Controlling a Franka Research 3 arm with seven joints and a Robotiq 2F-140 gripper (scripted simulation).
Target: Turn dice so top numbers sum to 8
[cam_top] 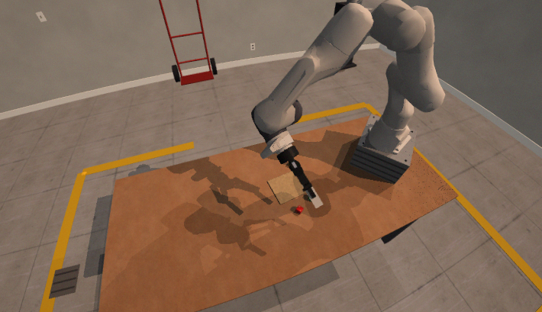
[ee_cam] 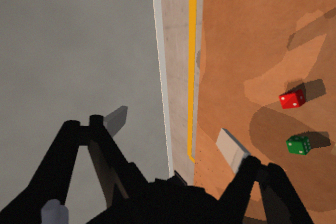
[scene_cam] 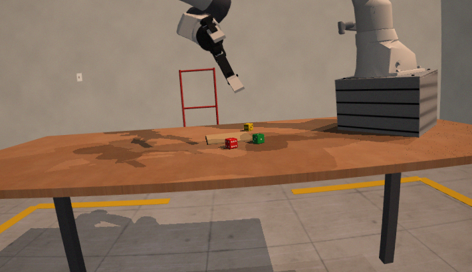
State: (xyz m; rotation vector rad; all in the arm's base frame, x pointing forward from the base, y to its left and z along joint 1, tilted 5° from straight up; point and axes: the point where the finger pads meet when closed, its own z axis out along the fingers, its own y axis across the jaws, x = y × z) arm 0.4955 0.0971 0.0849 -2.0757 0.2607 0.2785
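Now: the yellow die 110 mm behind my hand, 300 mm to the right of it and 200 mm below it. From my hand the other things lie so: green die 90 mm behind, 90 mm to the right, 200 mm below; red die 60 mm to the right, 200 mm below; tan mat 20 mm behind, 200 mm to the right, 210 mm below.
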